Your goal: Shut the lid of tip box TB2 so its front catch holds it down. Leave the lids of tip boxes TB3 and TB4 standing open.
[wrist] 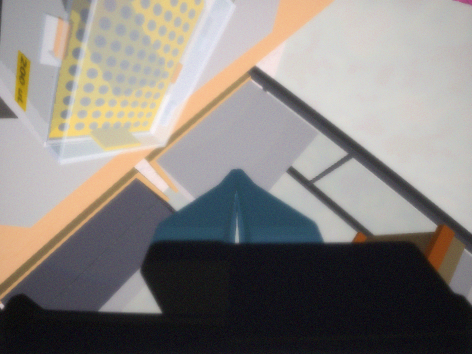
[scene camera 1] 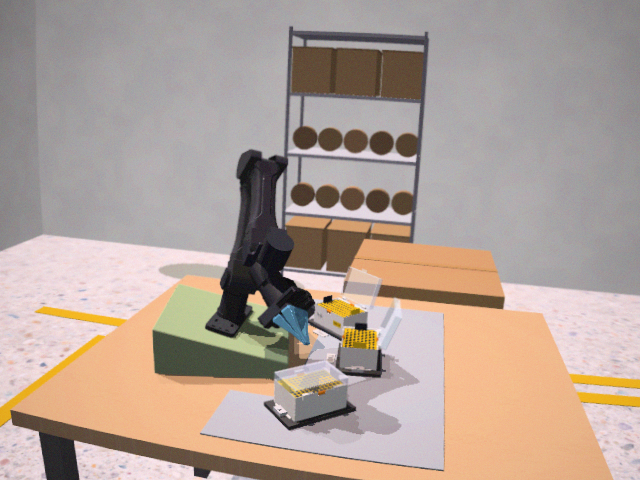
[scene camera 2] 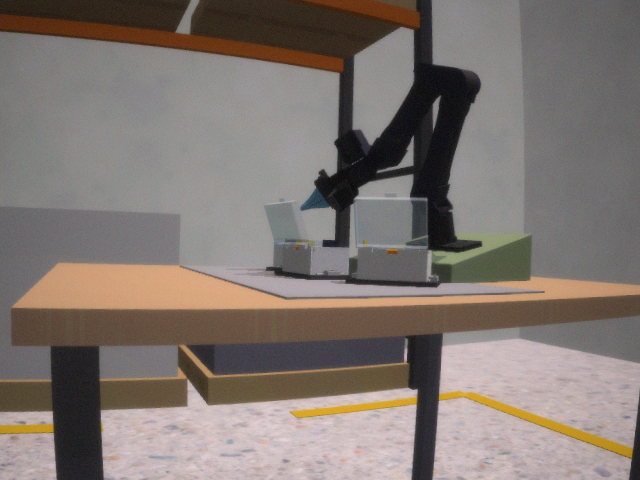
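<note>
Tip box TB2 is the front box in the first scene view; it is mostly hidden in the second. Its clear lid lies down over the yellow tip rack. I cannot tell clearly whether the catch is hooked. My gripper is shut, with nothing between its blue fingers, above and to the side of TB2, apart from it. The other boxes, TB3 and TB4, are a middle box and a back box; both lids stand open. Which is which does not show.
A green wedge block carries the arm's base. The boxes stand on a grey mat on the wooden table. The two upright lids rise beside the arm's working area.
</note>
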